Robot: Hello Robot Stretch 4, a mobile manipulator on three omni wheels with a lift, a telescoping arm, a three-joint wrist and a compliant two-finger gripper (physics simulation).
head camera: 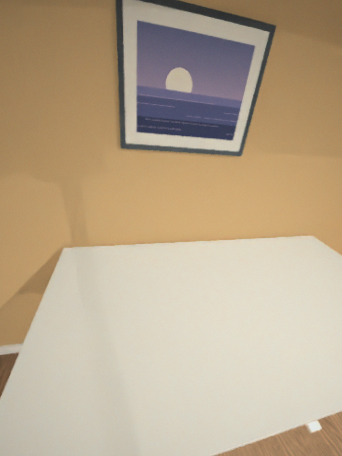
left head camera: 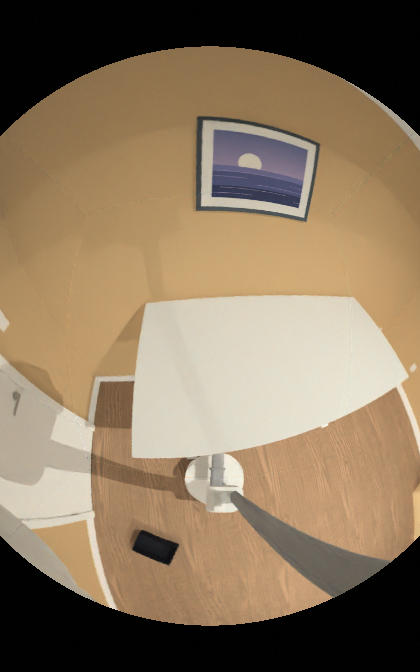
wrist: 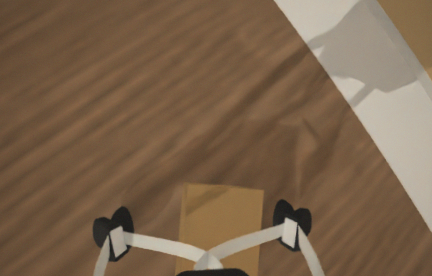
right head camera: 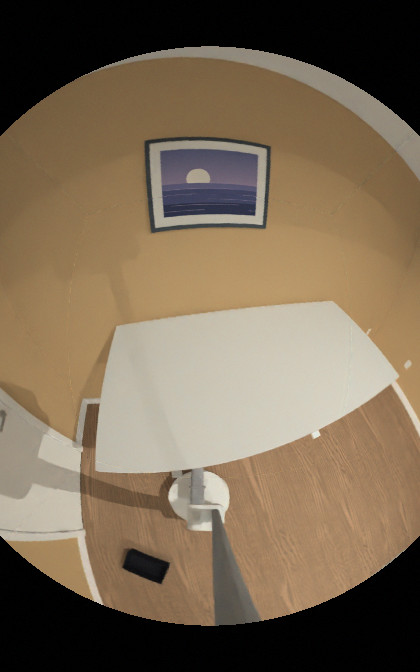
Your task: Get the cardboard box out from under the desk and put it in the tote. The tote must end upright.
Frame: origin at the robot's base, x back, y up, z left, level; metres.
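Where they show: gripper, fingertip midpoint: (wrist: pixel 204 220).
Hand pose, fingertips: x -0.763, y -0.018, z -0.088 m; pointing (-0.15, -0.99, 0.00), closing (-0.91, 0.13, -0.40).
Things, the pixels of their top centre, and the offset from my fingertips. Level surfaces: height alone.
- cardboard box, middle of its top: (wrist: pixel 222 246) dx -0.001, dy +0.040, dz -0.015 m
- white desk, its level: dy +0.940 m
- black rectangular thing, middle of its top: (right head camera: pixel 143 568) dx +1.469, dy +0.090, dz +0.483 m
The cardboard box (wrist: pixel 225 210) lies on the floor at the bottom centre of the wrist view, its lower part hidden behind the gripper's fingers and body. My gripper (wrist: pixel 204 220) is open, with one dark fingertip on each side of the box and a gap to both. How high the tips are above the floor is hard to tell. The white desk (head camera: pixel 200 325) (left head camera: pixel 265 370) (right head camera: pixel 240 385) hides the box and gripper in the head views. A black rectangular thing (left head camera: pixel 155 547) (right head camera: pixel 146 566), possibly the tote, rests on the floor at the lower left; its inside is too dark to make out.
My base (left head camera: pixel 195 480) (right head camera: pixel 177 495) stands at the desk's front edge. A white baseboard (wrist: pixel 370 120) and tan wall cross the right of the wrist view. A small white piece (head camera: pixel 314 426) (right head camera: pixel 315 434) shows below the desk's front edge. A white door (left head camera: pixel 25 435) is at the left.
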